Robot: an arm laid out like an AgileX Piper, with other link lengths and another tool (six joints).
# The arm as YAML. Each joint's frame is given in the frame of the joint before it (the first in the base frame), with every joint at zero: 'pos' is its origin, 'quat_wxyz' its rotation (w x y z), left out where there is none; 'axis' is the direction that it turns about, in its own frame. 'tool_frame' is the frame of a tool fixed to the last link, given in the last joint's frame.
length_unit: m
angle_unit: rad
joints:
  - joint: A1
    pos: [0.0, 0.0, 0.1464]
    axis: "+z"
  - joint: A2
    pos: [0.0, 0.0, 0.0]
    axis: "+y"
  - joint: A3
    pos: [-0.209, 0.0, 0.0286]
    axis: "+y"
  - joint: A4
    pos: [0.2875, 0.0, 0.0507]
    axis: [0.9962, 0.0, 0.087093]
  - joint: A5
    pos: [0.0, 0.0, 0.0]
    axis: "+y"
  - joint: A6
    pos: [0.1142, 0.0, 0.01]
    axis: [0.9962, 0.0, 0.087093]
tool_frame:
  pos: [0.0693, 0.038, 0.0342]
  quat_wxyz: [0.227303, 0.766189, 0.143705, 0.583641]
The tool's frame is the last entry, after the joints.
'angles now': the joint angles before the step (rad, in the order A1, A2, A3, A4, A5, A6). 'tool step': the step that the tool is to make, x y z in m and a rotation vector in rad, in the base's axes. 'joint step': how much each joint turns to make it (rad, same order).
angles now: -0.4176 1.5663 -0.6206 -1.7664 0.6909 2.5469
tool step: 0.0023 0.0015 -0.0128 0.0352 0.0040 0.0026
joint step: -0.0003 0.0386 -0.0111 -0.0002 -0.0229 0.0227
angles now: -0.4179 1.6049 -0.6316 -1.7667 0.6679 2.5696
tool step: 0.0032 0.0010 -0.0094 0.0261 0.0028 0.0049
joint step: -0.0004 0.0333 -0.0145 -0.0025 -0.0195 0.0158
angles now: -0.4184 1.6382 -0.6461 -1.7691 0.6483 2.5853
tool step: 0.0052 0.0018 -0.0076 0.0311 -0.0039 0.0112
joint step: -0.0005 0.0275 -0.0176 -0.0002 -0.0301 0.0116
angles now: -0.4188 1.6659 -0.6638 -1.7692 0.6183 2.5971
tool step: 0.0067 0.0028 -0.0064 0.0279 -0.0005 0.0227
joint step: -0.0002 0.0236 -0.0180 -0.0051 -0.0347 0.0030
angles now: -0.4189 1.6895 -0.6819 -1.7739 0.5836 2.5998
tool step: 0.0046 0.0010 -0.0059 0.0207 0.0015 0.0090
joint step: -0.0002 0.0257 -0.0189 0.0020 -0.0203 0.0020
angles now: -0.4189 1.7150 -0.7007 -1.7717 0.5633 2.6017
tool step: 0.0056 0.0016 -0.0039 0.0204 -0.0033 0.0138
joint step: 0.0000 0.0191 -0.0182 0.0001 -0.0247 0.0010
